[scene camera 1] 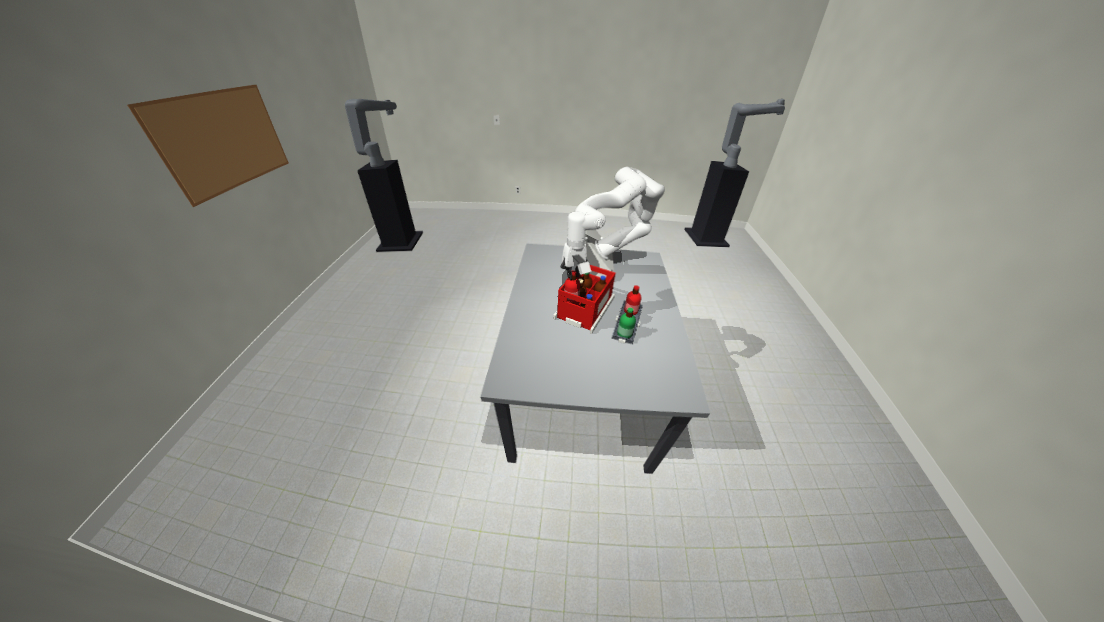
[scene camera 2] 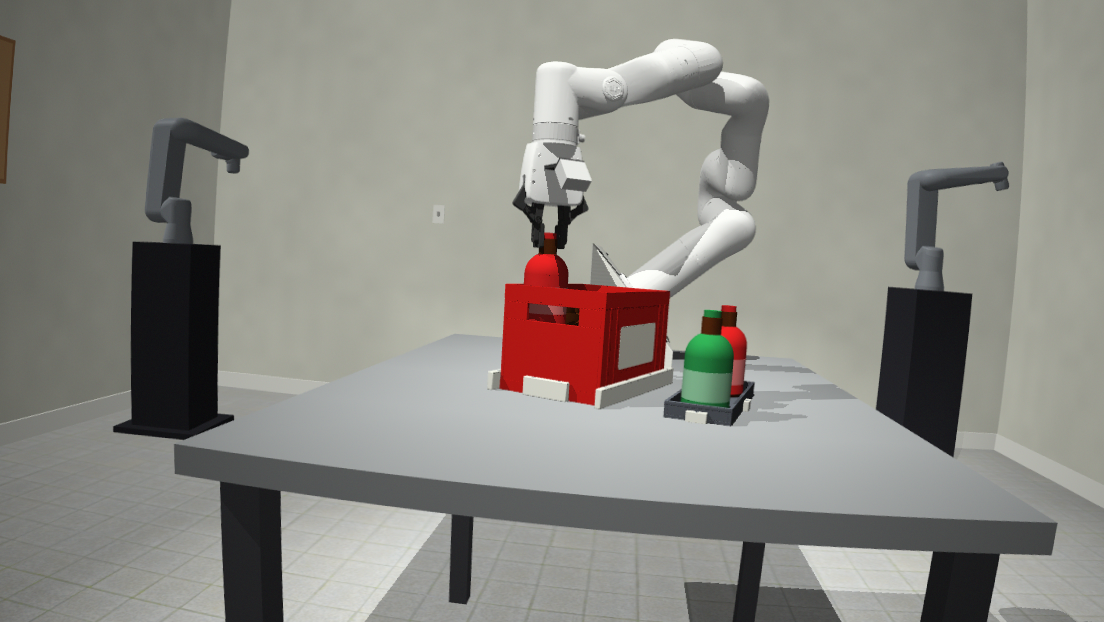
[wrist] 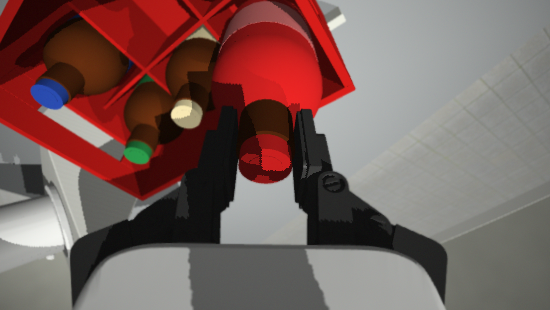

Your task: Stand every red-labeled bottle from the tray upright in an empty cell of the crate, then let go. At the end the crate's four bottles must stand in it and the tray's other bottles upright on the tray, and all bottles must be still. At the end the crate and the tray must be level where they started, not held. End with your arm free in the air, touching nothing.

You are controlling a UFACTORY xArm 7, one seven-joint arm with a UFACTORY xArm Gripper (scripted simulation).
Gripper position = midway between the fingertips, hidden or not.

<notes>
In view: the gripper (scene camera 2: 548, 248), a red crate (scene camera 1: 585, 315), a green bottle (scene camera 2: 708, 363) and a red bottle (scene camera 2: 546, 269).
The red crate also shows in the wrist view (wrist: 170, 161). The gripper also shows in the wrist view (wrist: 266, 128). The wrist view does not show the green bottle: it is out of frame.
</notes>
